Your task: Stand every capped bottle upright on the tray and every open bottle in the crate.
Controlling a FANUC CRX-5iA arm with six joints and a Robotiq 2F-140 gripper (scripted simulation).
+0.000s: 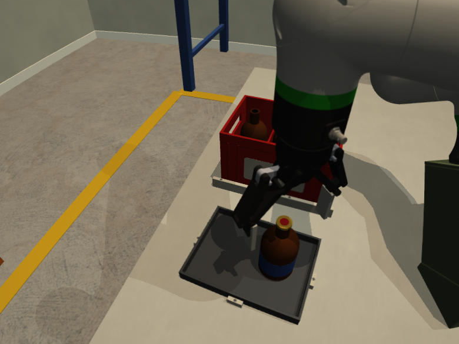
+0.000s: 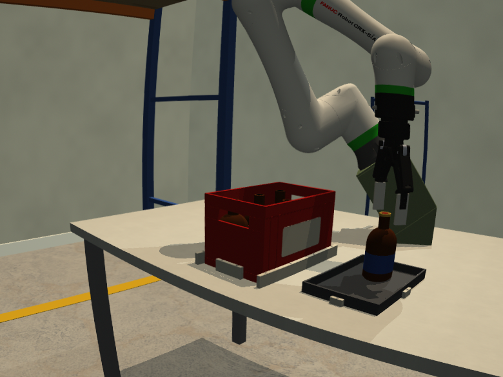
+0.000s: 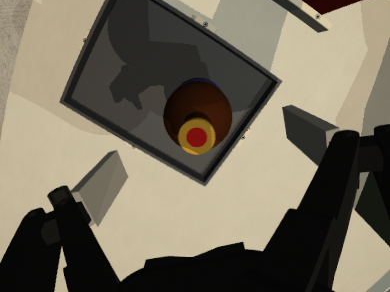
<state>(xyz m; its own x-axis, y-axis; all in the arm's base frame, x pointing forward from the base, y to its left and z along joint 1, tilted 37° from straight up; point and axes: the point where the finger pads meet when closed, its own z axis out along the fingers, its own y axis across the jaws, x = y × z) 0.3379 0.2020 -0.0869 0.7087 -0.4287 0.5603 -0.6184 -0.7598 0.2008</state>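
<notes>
My hand is 8 cm above the capped bottle, 1 cm to the left of it and 1 cm short of it. From my hand the other things lie so: red crate (28 cm to the right, 9 cm ahead, 8 cm below); then dark tray (15 cm below, 6 cm ahead).
</notes>
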